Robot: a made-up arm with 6 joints.
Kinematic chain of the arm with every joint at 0, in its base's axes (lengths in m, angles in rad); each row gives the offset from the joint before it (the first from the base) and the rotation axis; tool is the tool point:
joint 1: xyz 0 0 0.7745 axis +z
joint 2: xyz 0.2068 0 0 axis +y
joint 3: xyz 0 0 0.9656 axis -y
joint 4: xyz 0 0 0.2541 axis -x
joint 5: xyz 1.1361 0 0 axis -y
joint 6: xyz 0.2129 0 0 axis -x
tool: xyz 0 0 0
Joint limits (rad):
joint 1: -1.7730..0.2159
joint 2: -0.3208..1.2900
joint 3: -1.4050..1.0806
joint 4: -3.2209..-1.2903
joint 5: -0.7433..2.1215
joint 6: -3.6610..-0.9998
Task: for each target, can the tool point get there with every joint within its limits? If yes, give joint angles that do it. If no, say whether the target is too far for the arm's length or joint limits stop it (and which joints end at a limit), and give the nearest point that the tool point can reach.
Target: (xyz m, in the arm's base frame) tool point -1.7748 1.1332 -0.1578
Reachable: no: joint limits stop it (at a limit: joint 1, joint 2, joint 3) | nearest point -0.2082 -0.0874 0.2767 | short by 2.033 m
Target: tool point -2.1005 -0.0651 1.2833
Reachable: no: joint limits stop it (at a limit: joint 1, joint 2) | nearest point -0.3681 -0.7605 1.0504 | short by 1.881 m
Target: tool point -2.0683 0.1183 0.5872
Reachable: no: joint limits stop it (at a limit: joint 1, joint 3) | nearest point -0.2867 -0.3458 0.3915 | short by 1.851 m
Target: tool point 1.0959 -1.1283 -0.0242
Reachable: yes | joints -0.8533 1.0782 -0.2944 -1.5912 -0.4048 -2.0215
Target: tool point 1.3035 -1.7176 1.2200
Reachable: yes | joints -0.8493 0.7607 0.3787 -1.6562 0.8248 -1.8656
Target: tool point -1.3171 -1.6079 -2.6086
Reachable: no: too far | nearest point -0.3584 -1.3481 -0.2937 | short by 2.519 m
